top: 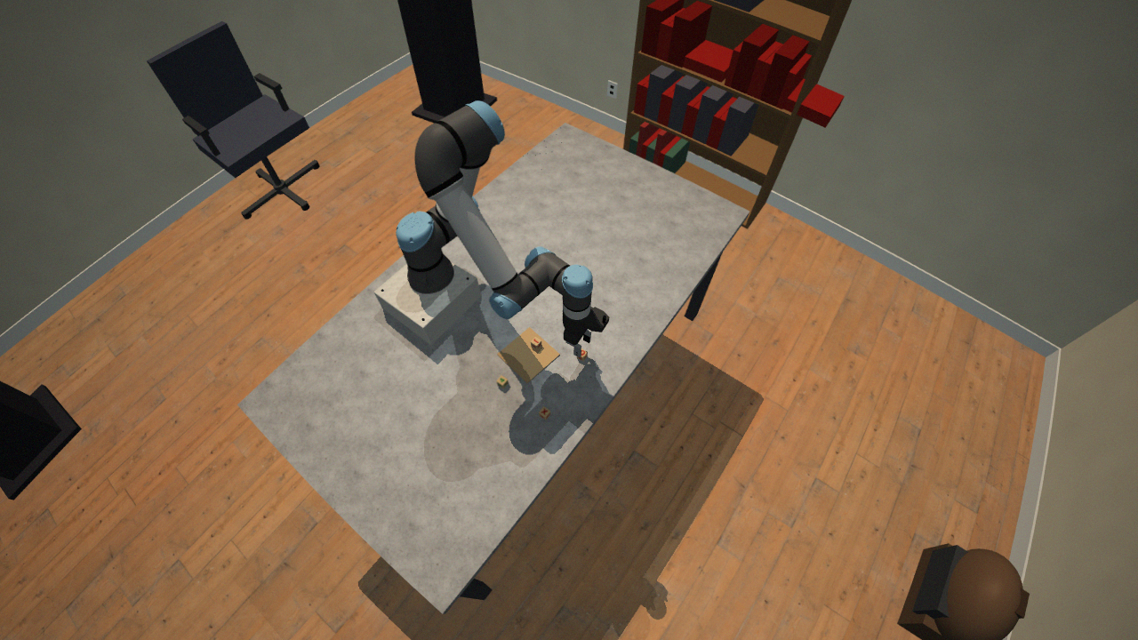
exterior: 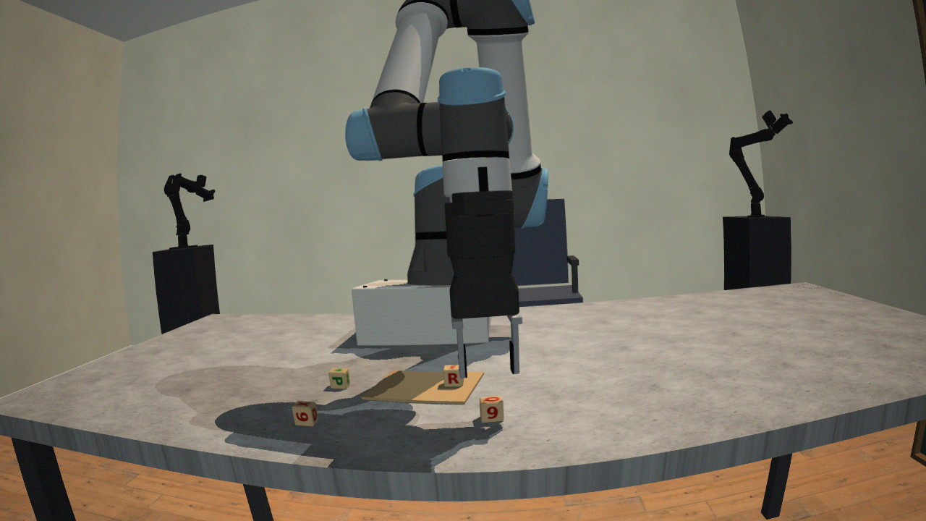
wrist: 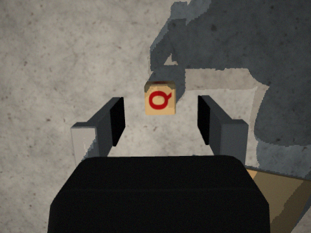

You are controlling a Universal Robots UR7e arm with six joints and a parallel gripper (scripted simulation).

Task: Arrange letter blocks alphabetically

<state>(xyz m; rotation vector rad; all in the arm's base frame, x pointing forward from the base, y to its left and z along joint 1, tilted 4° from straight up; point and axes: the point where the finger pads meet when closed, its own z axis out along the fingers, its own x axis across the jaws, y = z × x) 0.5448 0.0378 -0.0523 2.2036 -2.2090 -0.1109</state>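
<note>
My gripper is now 6 cm above the Q block. From my hand the other things lie so: X block (22 cm to the right, 6 cm below); then tan mat (15 cm behind, 8 cm to the right, 7 cm below).
</note>
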